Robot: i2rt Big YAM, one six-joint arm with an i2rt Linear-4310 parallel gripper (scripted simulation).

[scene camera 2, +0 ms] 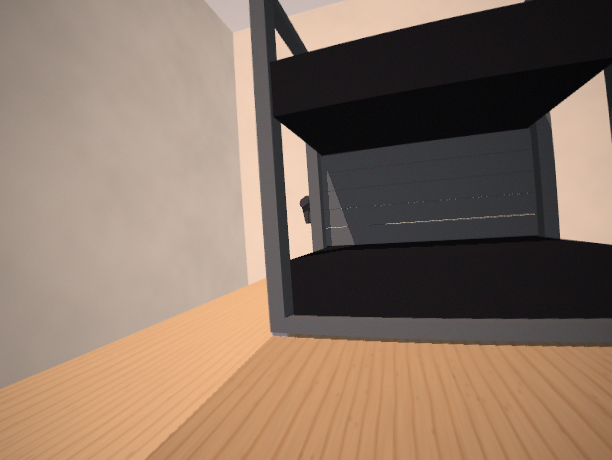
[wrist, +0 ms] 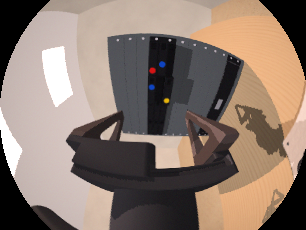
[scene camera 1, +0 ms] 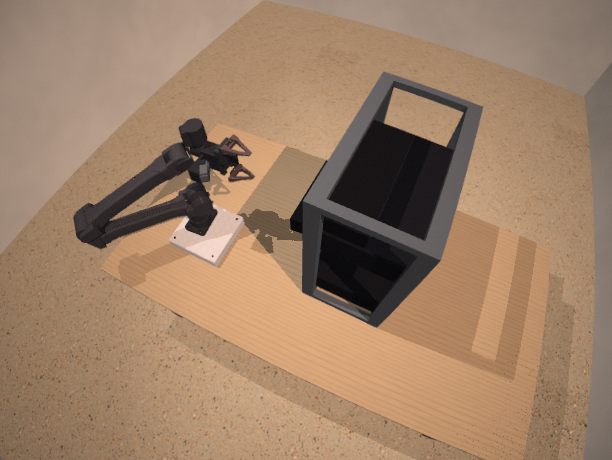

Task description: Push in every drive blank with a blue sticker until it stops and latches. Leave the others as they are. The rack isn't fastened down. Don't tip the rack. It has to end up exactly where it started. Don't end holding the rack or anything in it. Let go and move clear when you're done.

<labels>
My gripper shows in the wrist view and in scene camera 1. One and the same spot on my gripper: (wrist: 113,156) is (scene camera 1: 220,160).
</labels>
